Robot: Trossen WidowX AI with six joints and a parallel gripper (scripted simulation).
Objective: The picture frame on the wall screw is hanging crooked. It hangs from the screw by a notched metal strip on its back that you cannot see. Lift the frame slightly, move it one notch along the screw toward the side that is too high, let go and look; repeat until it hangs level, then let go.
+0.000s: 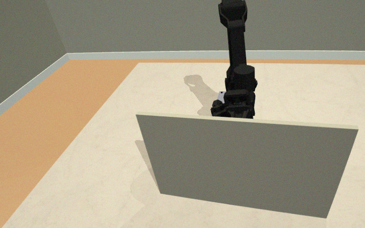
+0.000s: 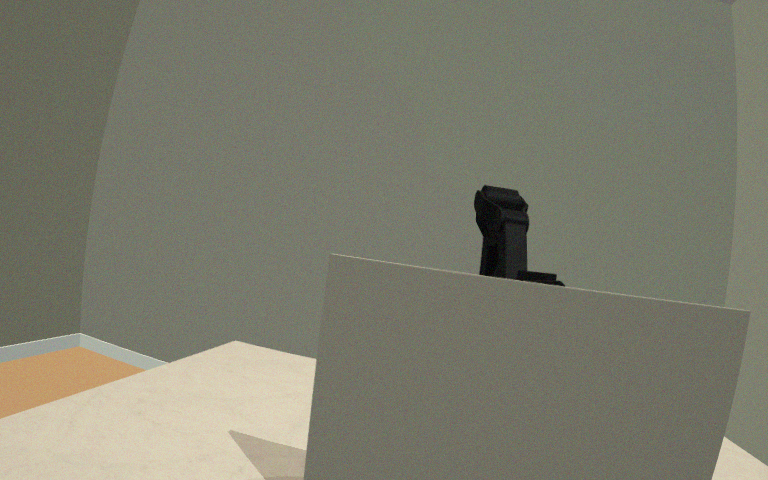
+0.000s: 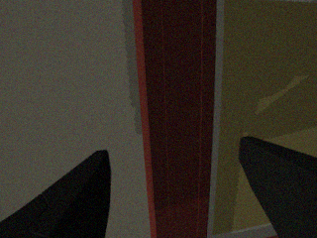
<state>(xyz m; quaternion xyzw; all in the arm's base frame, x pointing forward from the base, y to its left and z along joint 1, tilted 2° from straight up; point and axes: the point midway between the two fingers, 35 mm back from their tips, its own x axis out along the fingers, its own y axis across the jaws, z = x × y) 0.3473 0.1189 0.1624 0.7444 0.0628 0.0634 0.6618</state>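
The picture frame lies 50 mm below my gripper tip and 10 mm to the left of it. From my gripper tip the other things lie so: wall board (60 mm below, 20 mm ahead).
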